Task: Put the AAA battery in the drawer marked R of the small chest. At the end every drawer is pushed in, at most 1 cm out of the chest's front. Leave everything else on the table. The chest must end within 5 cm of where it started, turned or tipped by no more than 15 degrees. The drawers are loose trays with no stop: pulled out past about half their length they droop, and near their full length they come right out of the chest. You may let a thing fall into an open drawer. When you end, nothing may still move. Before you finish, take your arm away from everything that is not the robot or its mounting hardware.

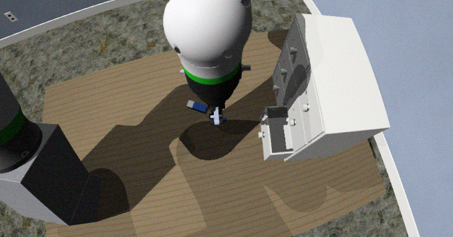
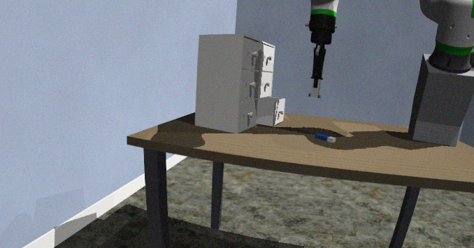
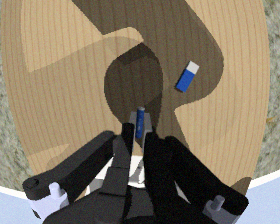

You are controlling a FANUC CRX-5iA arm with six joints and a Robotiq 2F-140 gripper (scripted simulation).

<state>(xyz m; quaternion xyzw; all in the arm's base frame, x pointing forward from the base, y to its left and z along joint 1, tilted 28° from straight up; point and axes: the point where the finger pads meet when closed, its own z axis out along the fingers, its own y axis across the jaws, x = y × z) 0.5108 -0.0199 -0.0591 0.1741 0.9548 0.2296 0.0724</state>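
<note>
The AAA battery lies 30 mm below my hand. From my hand the other things lie so: drawer (200 mm ahead, 90 mm to the right, 130 mm below).
</note>
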